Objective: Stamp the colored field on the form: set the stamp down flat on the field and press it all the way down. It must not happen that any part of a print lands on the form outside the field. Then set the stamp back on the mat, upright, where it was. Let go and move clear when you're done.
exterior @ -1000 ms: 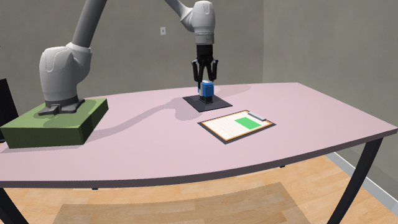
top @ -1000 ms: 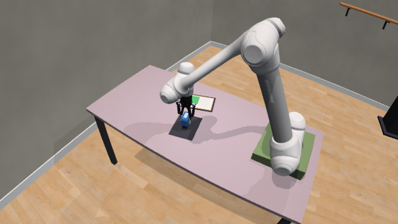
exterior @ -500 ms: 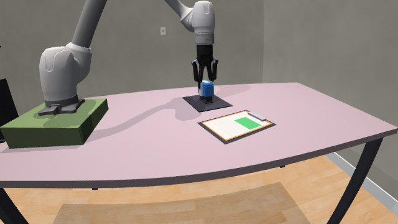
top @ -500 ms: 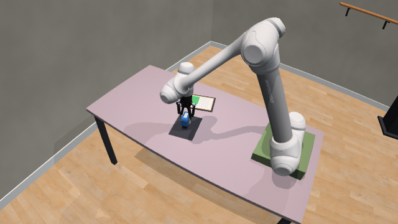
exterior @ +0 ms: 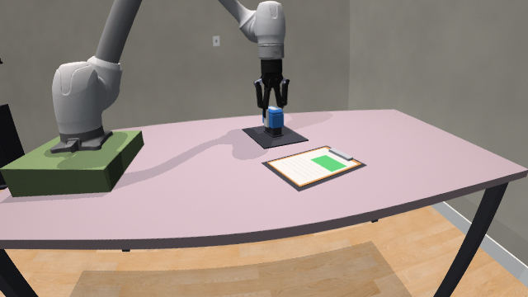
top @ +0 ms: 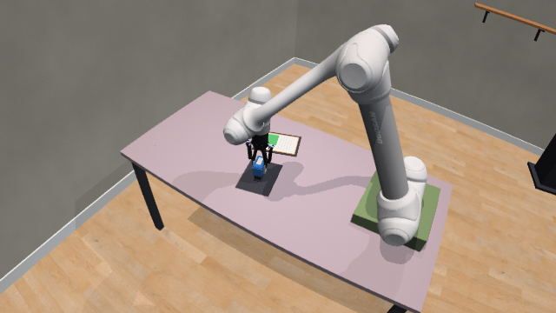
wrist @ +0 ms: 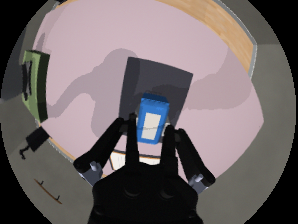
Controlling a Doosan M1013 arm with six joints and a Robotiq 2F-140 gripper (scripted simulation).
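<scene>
Now: the clipboard 290 mm to the right of my hand, 60 mm below it and 40 mm ahead of it. Also, from my hand: dark mat 70 mm below; blue stamp 20 mm below.
</scene>
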